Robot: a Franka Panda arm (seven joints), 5 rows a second.
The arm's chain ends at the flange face. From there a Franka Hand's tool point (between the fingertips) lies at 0.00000 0.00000 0.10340 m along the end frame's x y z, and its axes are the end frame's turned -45 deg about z.
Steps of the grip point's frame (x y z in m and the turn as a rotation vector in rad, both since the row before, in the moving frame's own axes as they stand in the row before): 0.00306 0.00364 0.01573 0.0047 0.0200 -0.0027; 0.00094 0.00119 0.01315 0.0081 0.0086 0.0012; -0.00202 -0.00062 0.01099 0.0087 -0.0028 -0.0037; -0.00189 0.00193 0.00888 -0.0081 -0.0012 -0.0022
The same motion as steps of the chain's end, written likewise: 0.00362 0.00222 0.01575 0.0175 0.0108 -0.0027; 0.00147 0.00140 0.01316 0.0118 0.0004 0.0012; -0.00103 0.00142 0.01099 0.0042 -0.0081 -0.0037; -0.00048 0.00202 0.00888 -0.0066 0.0049 -0.0022
